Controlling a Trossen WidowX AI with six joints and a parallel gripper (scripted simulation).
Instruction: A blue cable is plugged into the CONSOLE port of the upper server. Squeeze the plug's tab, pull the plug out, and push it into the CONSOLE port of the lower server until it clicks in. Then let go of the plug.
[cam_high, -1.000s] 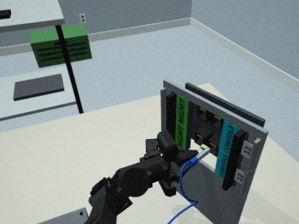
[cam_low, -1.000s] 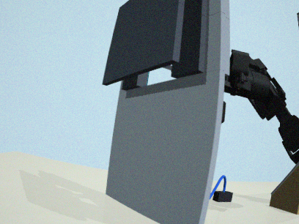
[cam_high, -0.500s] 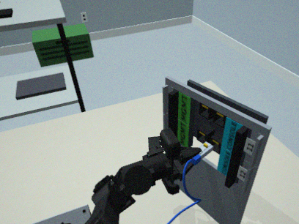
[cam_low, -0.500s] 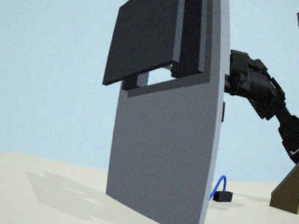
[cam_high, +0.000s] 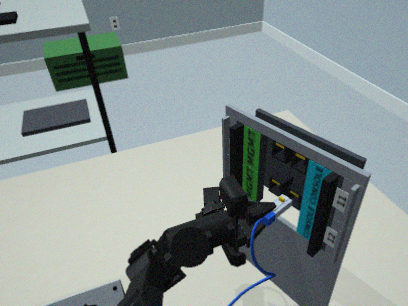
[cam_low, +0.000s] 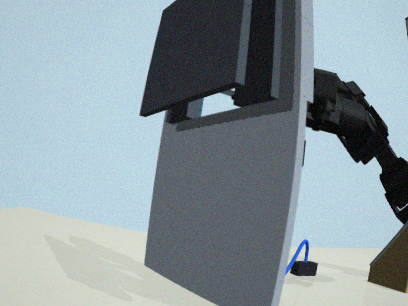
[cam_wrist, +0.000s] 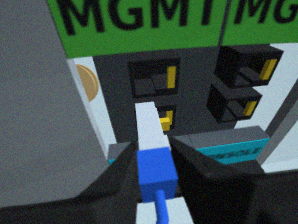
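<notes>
The blue plug lies right at my gripper tip. Round my gripper tip: small black block (250 mm below, 190 mm behind, 160 mm to the right).
</notes>
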